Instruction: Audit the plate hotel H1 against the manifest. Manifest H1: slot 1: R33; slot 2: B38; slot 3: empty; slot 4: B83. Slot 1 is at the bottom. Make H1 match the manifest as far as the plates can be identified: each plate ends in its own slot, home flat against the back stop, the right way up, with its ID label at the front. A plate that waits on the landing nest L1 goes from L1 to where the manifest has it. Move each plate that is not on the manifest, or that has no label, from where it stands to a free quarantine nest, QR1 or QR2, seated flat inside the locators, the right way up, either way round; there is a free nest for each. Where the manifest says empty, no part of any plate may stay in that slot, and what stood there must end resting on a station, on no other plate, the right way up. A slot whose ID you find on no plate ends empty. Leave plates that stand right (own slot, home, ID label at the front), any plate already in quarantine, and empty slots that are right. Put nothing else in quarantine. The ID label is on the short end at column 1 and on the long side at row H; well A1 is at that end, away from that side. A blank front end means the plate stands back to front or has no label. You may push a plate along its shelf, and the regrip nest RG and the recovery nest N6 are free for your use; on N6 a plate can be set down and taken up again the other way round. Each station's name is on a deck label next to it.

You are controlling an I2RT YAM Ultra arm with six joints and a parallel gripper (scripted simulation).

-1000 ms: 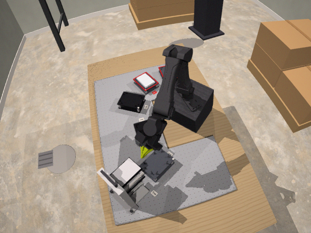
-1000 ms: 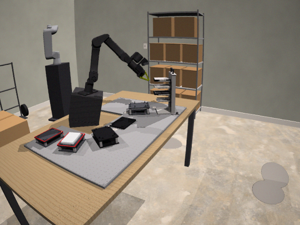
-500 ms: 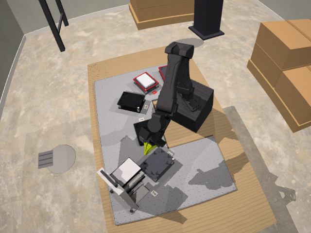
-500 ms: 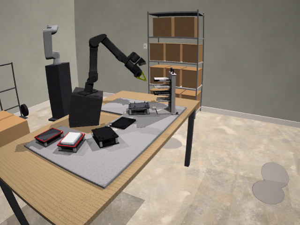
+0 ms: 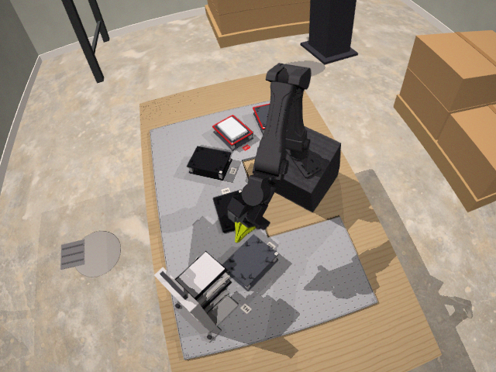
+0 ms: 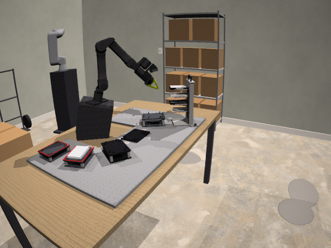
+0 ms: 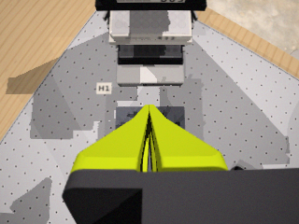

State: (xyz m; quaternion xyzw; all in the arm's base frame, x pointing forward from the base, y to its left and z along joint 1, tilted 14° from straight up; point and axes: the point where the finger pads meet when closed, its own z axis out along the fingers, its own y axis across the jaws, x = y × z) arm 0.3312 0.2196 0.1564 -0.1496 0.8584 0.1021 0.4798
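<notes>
Right now the dark well plate is 140 mm ahead of my hand, 50 mm to the left of it and 110 mm below it. Also, from my hand: RG deck label: 130 mm behind, 50 mm to the right, 260 mm below; hotel upright post: 220 mm ahead, 80 mm to the left, 110 mm below; regrip nest: 30 mm behind, 10 mm to the right, 210 mm below.
</notes>
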